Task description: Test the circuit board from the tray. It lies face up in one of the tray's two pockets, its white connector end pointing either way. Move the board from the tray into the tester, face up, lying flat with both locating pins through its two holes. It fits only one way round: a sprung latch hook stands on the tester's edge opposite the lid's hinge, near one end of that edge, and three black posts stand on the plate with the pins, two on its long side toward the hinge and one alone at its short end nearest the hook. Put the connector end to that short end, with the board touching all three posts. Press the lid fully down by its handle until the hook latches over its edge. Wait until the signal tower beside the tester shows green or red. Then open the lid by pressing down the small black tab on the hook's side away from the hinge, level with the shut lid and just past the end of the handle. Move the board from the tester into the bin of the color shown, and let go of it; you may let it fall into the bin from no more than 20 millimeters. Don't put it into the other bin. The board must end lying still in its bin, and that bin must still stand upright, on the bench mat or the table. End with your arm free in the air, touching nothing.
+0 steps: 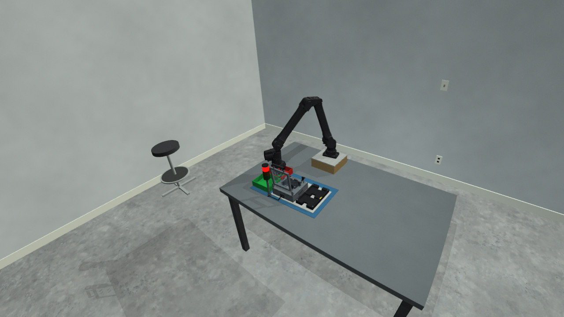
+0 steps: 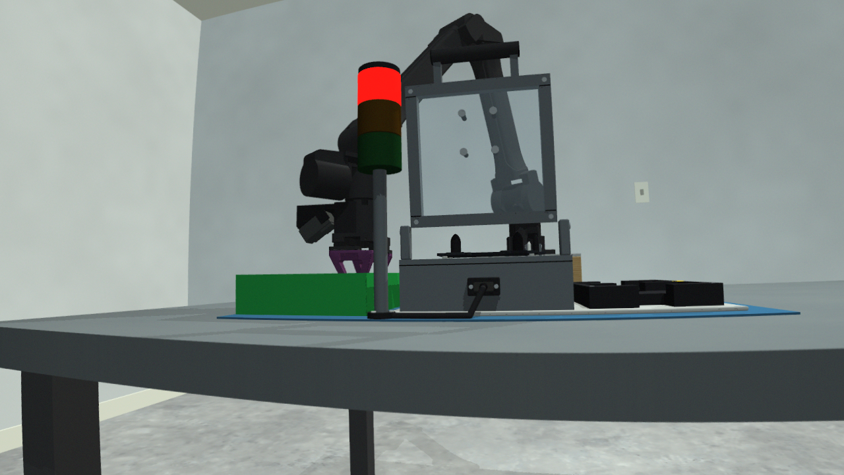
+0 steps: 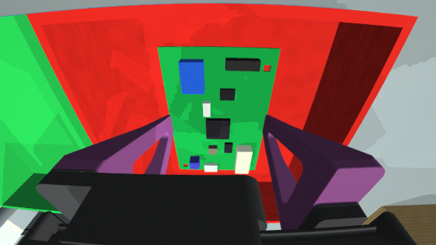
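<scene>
My hand is right at the red bin. From my hand the other things lie so: green circuit board right at my hand; then green bin 150 mm ahead, 20 mm to the right; then black tester plate 190 mm to the left, 140 mm ahead, 60 mm above.
</scene>
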